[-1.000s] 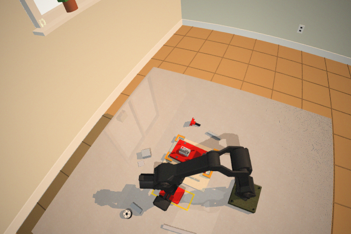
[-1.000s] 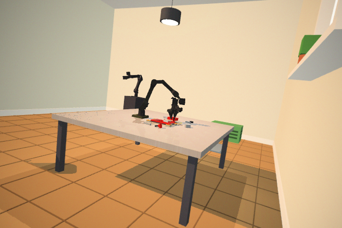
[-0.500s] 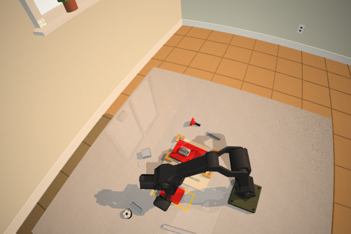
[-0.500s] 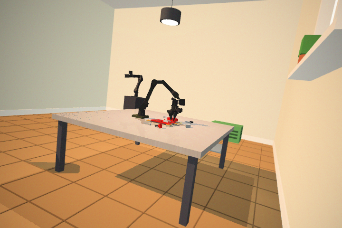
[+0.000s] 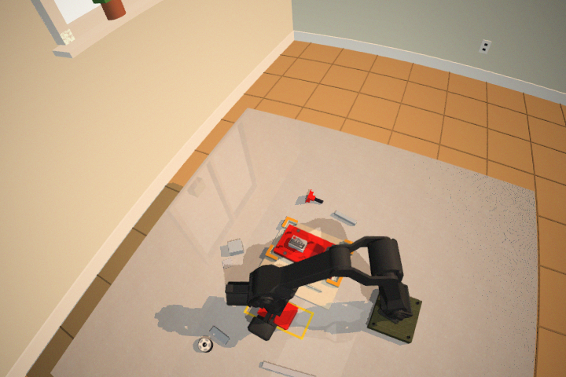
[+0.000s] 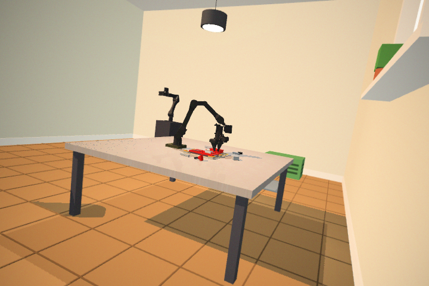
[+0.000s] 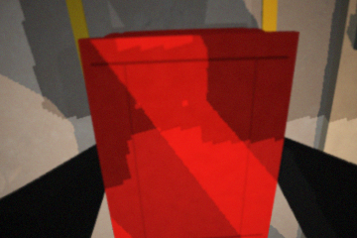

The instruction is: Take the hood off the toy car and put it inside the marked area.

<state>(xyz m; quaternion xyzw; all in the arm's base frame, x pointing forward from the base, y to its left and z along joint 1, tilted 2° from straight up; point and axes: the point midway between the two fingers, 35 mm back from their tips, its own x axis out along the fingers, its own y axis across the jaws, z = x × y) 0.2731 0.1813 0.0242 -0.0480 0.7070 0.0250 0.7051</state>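
Right now the red hood is right at my gripper tip. The rest, counted from my gripper tip: wheel 110 mm ahead, 200 mm to the left, 10 mm below; then long bar 120 mm behind, 120 mm to the left, 10 mm below.
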